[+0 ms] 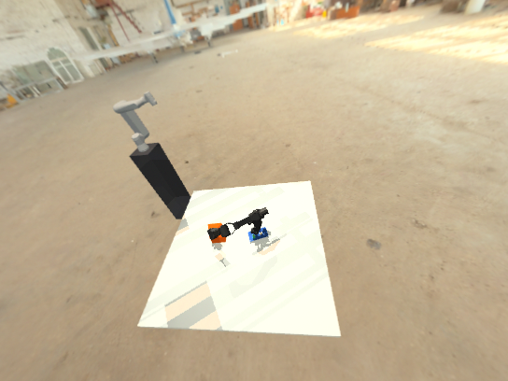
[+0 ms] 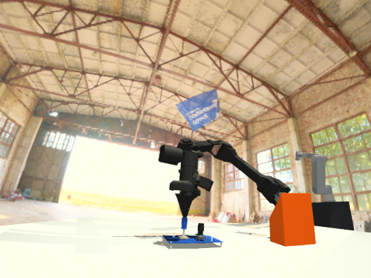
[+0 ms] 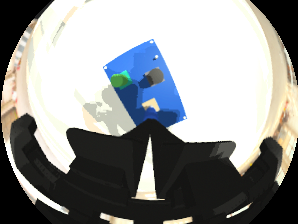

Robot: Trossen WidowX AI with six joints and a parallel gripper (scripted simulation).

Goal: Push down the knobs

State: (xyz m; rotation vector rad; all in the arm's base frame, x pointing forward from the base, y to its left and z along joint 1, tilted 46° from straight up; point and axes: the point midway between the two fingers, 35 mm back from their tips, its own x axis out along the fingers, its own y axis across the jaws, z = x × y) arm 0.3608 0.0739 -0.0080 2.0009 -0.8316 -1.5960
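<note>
Right now the blue knob is 20 mm below my gripper tip. Also, from my gripper tip: black knob (50 mm behind, 10 mm to the left, 30 mm below).
</note>
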